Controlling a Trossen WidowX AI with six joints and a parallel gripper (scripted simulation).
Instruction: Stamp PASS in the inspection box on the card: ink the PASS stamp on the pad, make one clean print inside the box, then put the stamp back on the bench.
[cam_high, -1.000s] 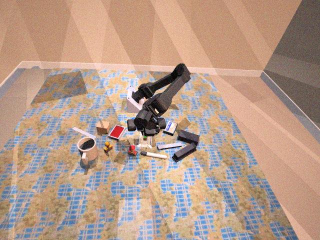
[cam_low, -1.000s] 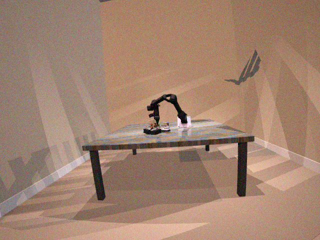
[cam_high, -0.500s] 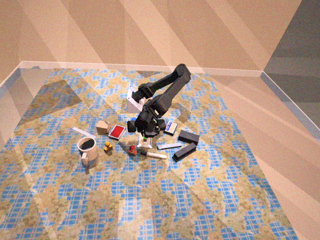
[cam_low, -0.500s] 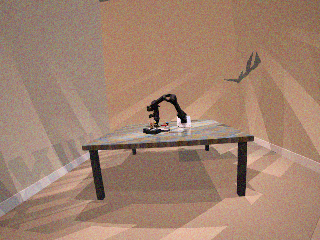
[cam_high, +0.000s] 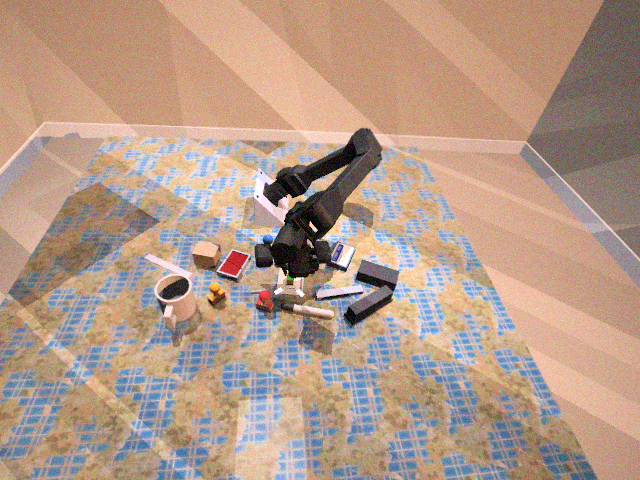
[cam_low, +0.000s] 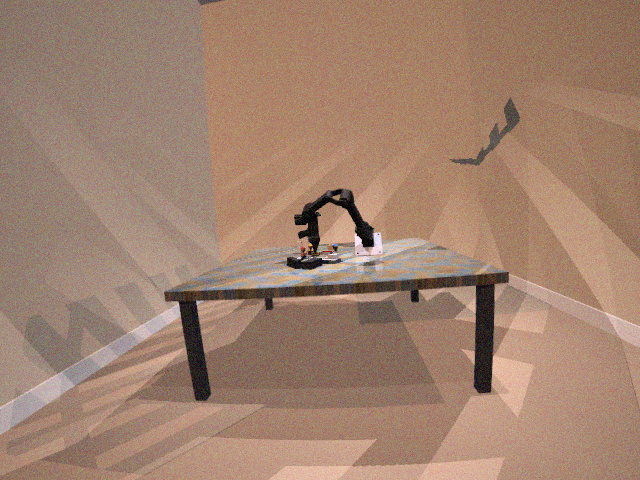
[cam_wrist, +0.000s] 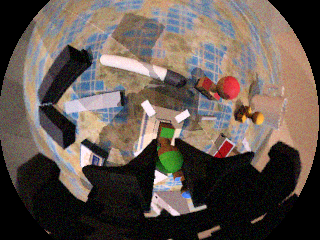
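Right now my gripper tip is 4 cm above the white card and 1 cm past it. The rest, counted from my gripper tip: red-knobbed stamp 8 cm ahead, 6 cm to the right, 2 cm below; then marker 9 cm ahead, 3 cm to the left, 3 cm below; then green-knobbed stamp right at my gripper tip.
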